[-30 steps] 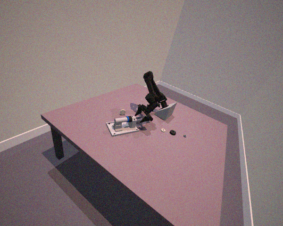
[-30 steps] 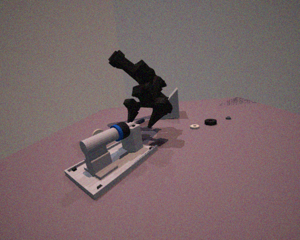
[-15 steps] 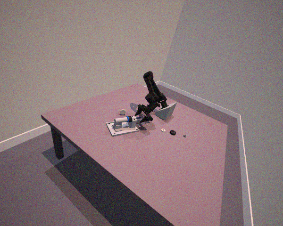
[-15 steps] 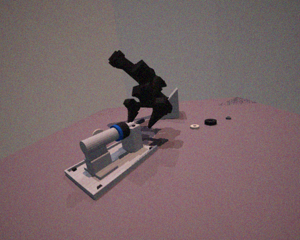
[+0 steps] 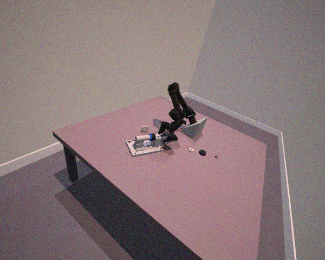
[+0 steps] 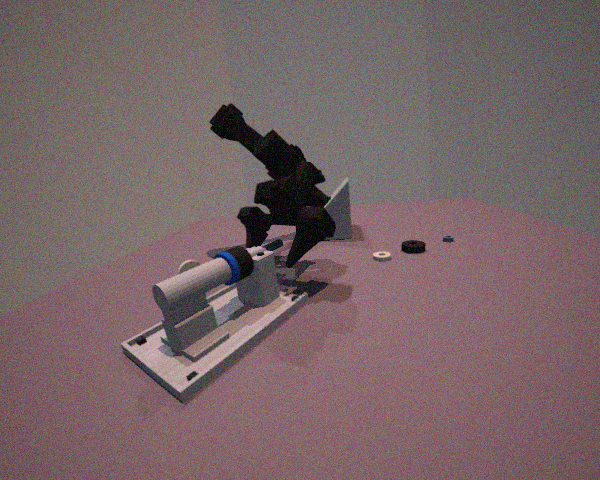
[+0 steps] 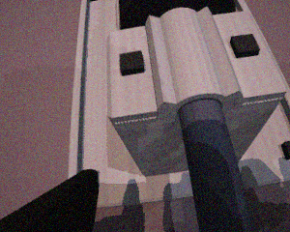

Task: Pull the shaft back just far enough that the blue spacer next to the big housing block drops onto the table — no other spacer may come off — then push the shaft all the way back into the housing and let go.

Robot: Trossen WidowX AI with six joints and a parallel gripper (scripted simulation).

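Now: the black spacer 5 cm ahead of my gripper tip, 3 cm to the right of it and 2 cm above it. Round my gripper tip: grey ring (22 cm behind, 39 cm to the left, 5 cm below); dark shaft (5 cm ahead, 3 cm to the right, 2 cm above); blue spacer (7 cm ahead, 4 cm to the right, 2 cm above).
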